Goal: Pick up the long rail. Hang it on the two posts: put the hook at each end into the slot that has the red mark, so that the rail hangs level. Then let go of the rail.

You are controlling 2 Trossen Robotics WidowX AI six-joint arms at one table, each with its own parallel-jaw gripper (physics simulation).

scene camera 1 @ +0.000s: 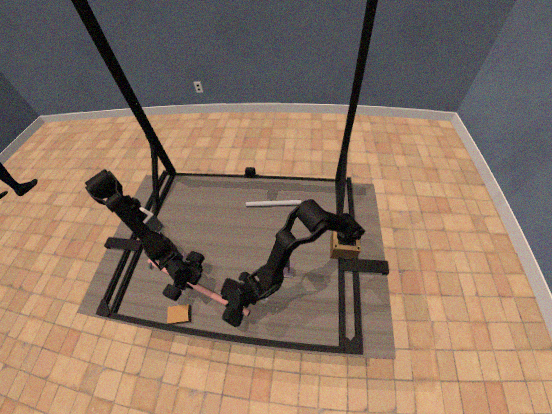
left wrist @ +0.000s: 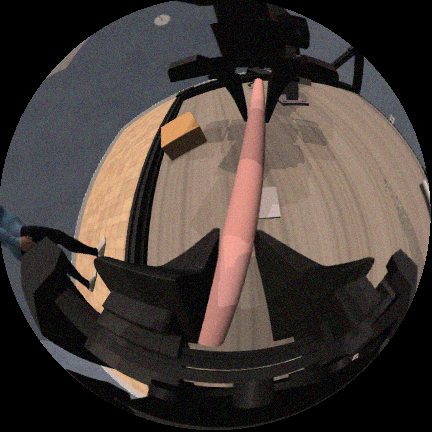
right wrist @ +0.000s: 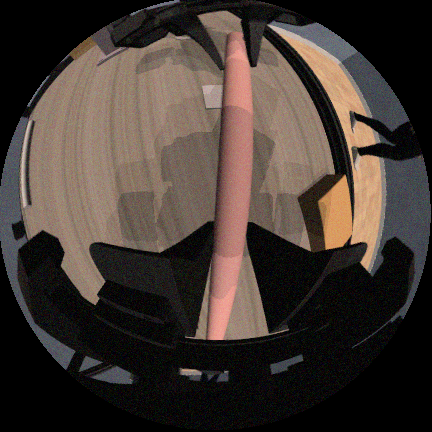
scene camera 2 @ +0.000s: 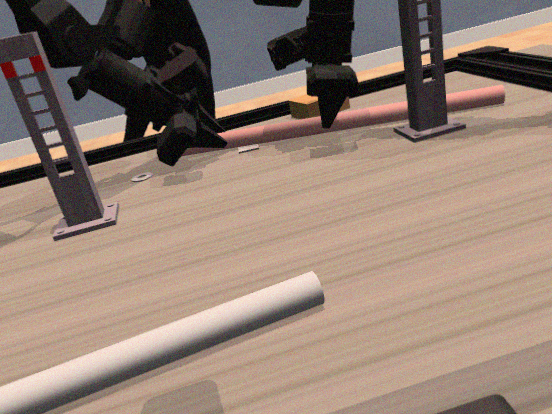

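Where they show: left gripper, between the fingertips: (scene camera 1: 227,302) (left wrist: 236,234) (right wrist: 237,67) (scene camera 2: 225,139); right gripper, between the fingertips: (scene camera 1: 194,285) (left wrist: 255,120) (right wrist: 229,227) (scene camera 2: 325,124); left arm's base, origin of its link: (scene camera 1: 346,237).
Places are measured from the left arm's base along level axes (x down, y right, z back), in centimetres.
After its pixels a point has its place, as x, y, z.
The long pink rail (scene camera 1: 209,293) {6.8, -25.6, -48.2} (scene camera 2: 282,129) {7.5, -24.0, -49.3} (left wrist: 245,181) {6.8, -26.5, -44.7} (right wrist: 233,160) {6.9, -24.3, -51.0} lies low over the table top near its front edge. My left gripper (scene camera 1: 237,305) {7.9, -27.7, -41.0} (scene camera 2: 192,144) (left wrist: 236,234) {7.9, -27.7, -41.0} is shut on the rail close to one end. My right gripper (scene camera 1: 181,283) (scene camera 2: 328,119) {8.1, -23.3, -55.6} (right wrist: 229,227) {8.1, -23.3, -55.6} is shut on the rail farther along. Each wrist view shows the other gripper at the far end of the rail. One slotted post (scene camera 2: 424,82) {2.8, -12.3, -66.0} stands just in front of the rail, and the other post (scene camera 2: 81,189) {4.8, -10.6, -23.3} stands at the left edge.
An orange block (scene camera 1: 178,314) {6.4, -35.1, -57.4} (scene camera 2: 305,108) {7.2, -31.5, -54.7} (left wrist: 181,135) {6.5, -33.3, -54.1} (right wrist: 330,211) {6.4, -32.8, -56.3} lies beside the rail by the front frame bar. A white cylinder (scene camera 1: 273,203) {7.1, 17.5, -31.0} (scene camera 2: 192,324) {7.0, 18.3, -34.4} lies at the back. A wooden box (scene camera 1: 345,247) {0.0, -4.2, -0.6} stands at the right. A washer (scene camera 2: 141,177) {9.1, -22.9, -28.2} and a small flat plate (scene camera 2: 248,148) {9.1, -24.5, -43.9} (left wrist: 268,203) {9.1, -24.8, -43.7} lie near the rail.
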